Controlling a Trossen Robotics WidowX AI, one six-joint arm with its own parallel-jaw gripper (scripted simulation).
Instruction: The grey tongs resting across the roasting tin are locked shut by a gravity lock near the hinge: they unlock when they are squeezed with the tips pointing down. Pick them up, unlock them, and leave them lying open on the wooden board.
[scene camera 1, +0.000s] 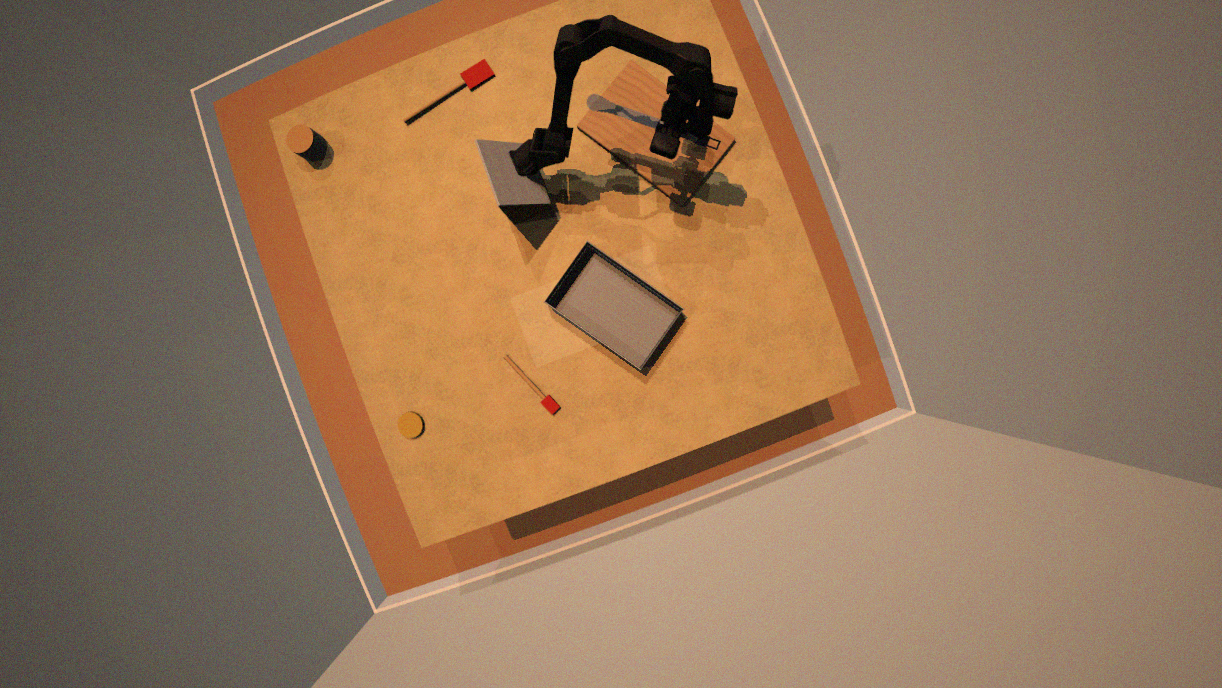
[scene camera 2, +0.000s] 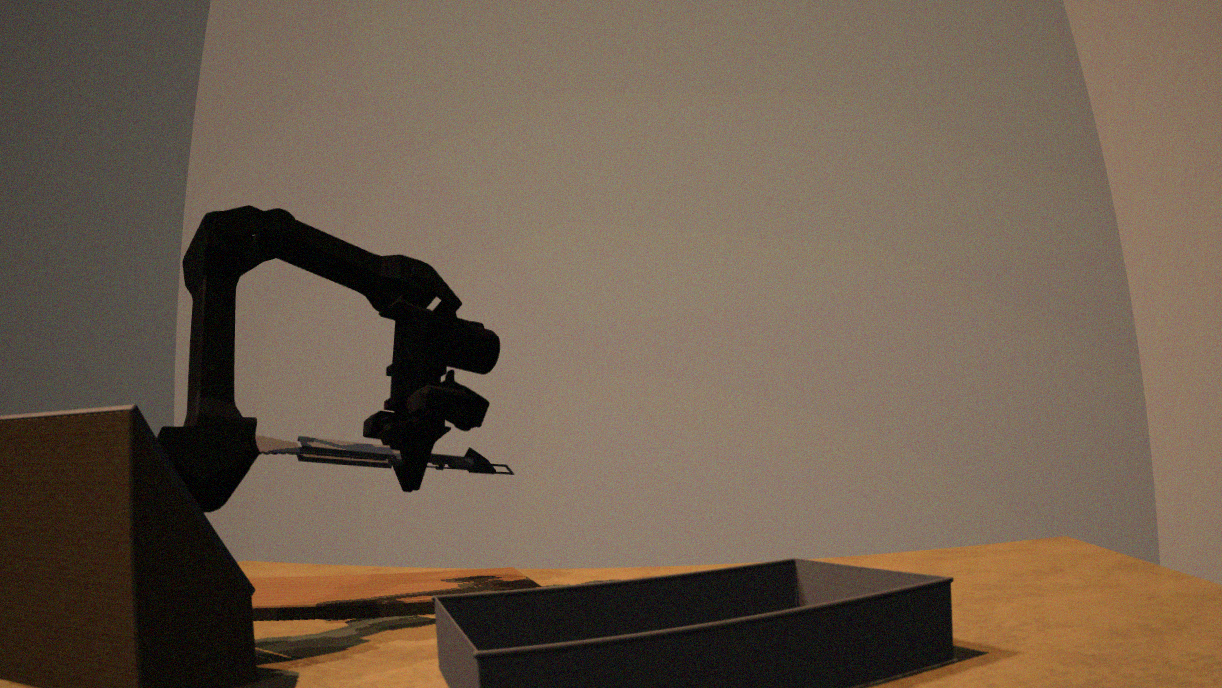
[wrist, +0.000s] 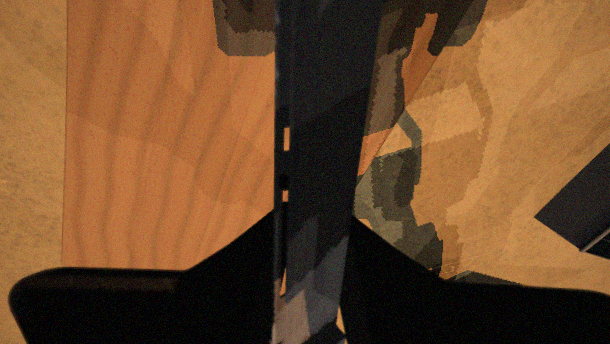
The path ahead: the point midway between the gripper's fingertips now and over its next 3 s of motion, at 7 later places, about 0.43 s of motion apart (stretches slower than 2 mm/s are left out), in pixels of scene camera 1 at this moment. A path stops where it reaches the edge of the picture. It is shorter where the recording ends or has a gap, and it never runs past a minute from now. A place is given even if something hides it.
The gripper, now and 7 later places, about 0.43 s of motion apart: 663, 134; 662, 121; 661, 109; 662, 108; 665, 109; 667, 109; 667, 105; 667, 100
